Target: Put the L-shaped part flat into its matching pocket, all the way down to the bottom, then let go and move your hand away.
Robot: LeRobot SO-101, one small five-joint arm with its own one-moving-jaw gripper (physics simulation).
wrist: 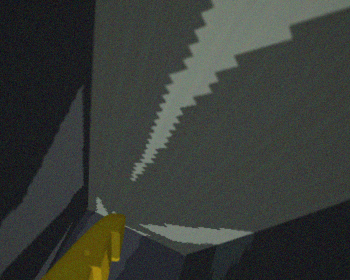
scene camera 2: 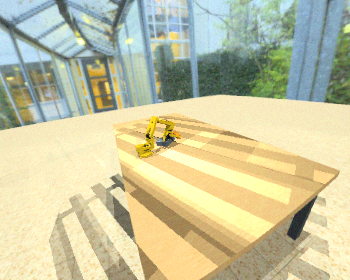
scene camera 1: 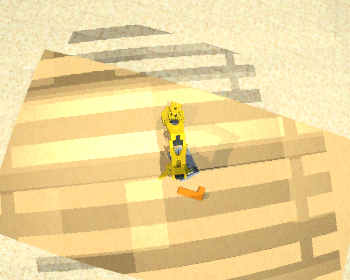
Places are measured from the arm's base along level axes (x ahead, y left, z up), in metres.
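Pixels of known places: hand, tool point: [wrist: 123, 231]; arm's base, link origin: [scene camera 2: 148, 153] [scene camera 1: 171, 121].
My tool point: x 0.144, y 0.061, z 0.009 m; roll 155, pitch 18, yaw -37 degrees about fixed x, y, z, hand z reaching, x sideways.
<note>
For each thing: its middle in the pictures, then the offset to it from my tool point. Level surfaces: height alone.
- orange L-shaped part, body centre: [scene camera 1: 191, 190] 0.134 m ahead, 0.103 m left, 0.006 m up
- dark grey block, body centre: [wrist: 34, 181] [scene camera 1: 183, 163] [scene camera 2: 165, 140] 0.027 m ahead, 0.038 m left, 0.009 m up
- wooden table, surface height: 0.009 m down
The orange L-shaped part [scene camera 1: 191, 194] [scene camera 2: 177, 135] lies on the table just past the dark grey block, on the side away from the arm's base. The dark grey block [scene camera 1: 192, 171] [scene camera 2: 163, 143] lies under the arm's front end, which partly covers it; its pocket cannot be made out in the scene views. My gripper [scene camera 1: 171, 175] [scene camera 2: 169, 137] is fully open and empty, pointing down at the block, apart from the orange part. In the wrist view one notched yellow jaw [wrist: 102, 245] shows at the lower left, before dim grey surfaces. The orange part does not show there.
The wooden table [scene camera 1: 75, 200] [scene camera 2: 240, 180] carries broad bands of sun and shadow. The yellow arm's base [scene camera 1: 173, 114] [scene camera 2: 145, 150] stands on it behind the block. In scene camera 2 a table edge runs near the base.
</note>
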